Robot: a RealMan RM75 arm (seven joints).
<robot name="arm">
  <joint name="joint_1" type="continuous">
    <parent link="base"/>
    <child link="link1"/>
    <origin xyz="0 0 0.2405" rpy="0 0 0"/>
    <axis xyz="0 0 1"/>
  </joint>
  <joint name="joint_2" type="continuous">
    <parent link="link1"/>
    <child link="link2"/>
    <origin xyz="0 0 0" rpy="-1.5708 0 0"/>
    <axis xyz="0 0 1"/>
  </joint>
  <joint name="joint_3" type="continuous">
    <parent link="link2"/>
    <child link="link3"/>
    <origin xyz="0 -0.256 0" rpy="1.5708 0 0"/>
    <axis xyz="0 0 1"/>
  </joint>
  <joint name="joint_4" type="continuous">
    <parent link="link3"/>
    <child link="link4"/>
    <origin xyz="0 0 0" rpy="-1.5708 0 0"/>
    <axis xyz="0 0 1"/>
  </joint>
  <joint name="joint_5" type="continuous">
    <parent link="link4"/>
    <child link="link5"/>
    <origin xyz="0 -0.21 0" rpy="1.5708 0 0"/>
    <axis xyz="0 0 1"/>
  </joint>
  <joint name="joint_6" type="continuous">
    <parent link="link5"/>
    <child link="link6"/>
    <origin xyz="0 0 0" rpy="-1.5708 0 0"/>
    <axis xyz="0 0 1"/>
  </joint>
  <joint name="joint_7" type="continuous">
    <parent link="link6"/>
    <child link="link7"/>
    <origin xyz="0 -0.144 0" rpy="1.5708 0 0"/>
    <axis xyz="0 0 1"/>
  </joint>
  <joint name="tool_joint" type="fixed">
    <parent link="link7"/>
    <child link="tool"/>
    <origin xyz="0 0 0" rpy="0 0 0"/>
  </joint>
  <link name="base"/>
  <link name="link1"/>
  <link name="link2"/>
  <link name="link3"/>
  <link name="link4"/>
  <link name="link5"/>
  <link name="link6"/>
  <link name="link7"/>
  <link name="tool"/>
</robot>
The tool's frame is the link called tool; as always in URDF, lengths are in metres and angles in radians. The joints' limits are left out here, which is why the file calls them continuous.
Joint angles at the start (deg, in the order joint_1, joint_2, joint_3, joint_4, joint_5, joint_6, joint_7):
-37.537, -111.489, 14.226, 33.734, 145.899, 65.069, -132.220
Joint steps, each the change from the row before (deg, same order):
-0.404, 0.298, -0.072, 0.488, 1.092, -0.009, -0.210
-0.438, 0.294, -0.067, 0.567, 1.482, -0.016, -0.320
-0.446, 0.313, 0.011, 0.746, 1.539, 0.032, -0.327
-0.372, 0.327, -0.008, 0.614, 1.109, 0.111, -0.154
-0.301, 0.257, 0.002, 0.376, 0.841, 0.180, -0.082
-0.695, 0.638, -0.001, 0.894, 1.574, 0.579, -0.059
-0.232, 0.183, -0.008, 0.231, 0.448, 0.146, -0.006
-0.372, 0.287, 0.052, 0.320, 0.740, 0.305, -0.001
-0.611, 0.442, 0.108, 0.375, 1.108, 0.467, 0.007
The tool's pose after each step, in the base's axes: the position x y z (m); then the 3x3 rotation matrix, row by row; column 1 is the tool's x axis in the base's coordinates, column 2 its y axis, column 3 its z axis. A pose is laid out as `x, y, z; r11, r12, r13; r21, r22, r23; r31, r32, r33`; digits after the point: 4 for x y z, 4 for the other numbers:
-0.3585, 0.3861, 0.0844; 0.0918, 0.9770, -0.1925; 0.7698, 0.0530, 0.6360; 0.6316, -0.2066, -0.7473
-0.3587, 0.3881, 0.0889; 0.1073, 0.9714, -0.2116; 0.7733, 0.0522, 0.6319; 0.6249, -0.2315, -0.7456
-0.3586, 0.3903, 0.0943; 0.1255, 0.9644, -0.2327; 0.7764, 0.0505, 0.6283; 0.6177, -0.2595, -0.7424
-0.3583, 0.3923, 0.0995; 0.1416, 0.9584, -0.2480; 0.7776, 0.0474, 0.6270; 0.6126, -0.2816, -0.7385
-0.3578, 0.3937, 0.1030; 0.1533, 0.9539, -0.2580; 0.7798, 0.0436, 0.6245; 0.6070, -0.2969, -0.7372
-0.3557, 0.3972, 0.1116; 0.1802, 0.9441, -0.2759; 0.7825, 0.0324, 0.6218; 0.5960, -0.3280, -0.7329
-0.3549, 0.3984, 0.1139; 0.1881, 0.9412, -0.2808; 0.7831, 0.0288, 0.6213; 0.5928, -0.3367, -0.7316
-0.3535, 0.4001, 0.1173; 0.2006, 0.9363, -0.2881; 0.7854, 0.0221, 0.6186; 0.5856, -0.3504, -0.7310
-0.3510, 0.4028, 0.1219; 0.2192, 0.9290, -0.2983; 0.7894, 0.0108, 0.6137; 0.5734, -0.3700, -0.7310

